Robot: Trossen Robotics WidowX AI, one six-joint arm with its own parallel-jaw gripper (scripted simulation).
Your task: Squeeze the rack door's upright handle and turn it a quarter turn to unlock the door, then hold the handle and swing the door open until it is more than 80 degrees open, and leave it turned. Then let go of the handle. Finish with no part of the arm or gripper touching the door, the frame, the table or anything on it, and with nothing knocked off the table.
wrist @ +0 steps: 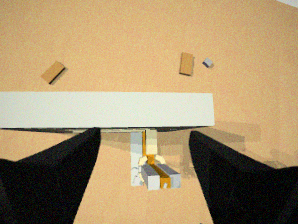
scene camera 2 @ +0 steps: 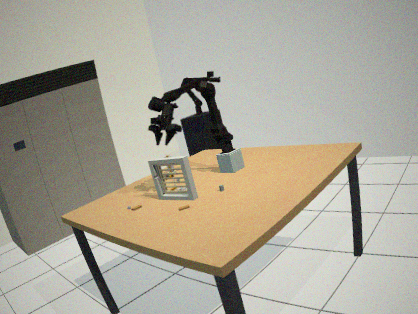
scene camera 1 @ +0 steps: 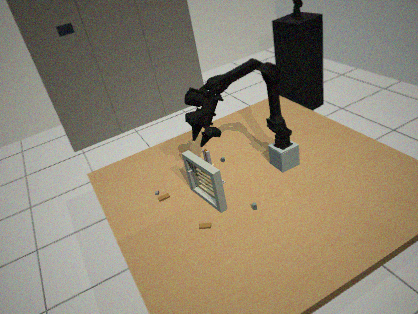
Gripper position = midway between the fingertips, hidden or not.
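Observation:
The gripper [scene camera 1: 197,143] is open and holds nothing, and you'd find the gripper in the wrist view too [wrist: 145,135]. There's also a rack [scene camera 1: 189,158], and the rack can be seen in scene camera 2 [scene camera 2: 183,160] and in the wrist view [wrist: 75,109] as well.

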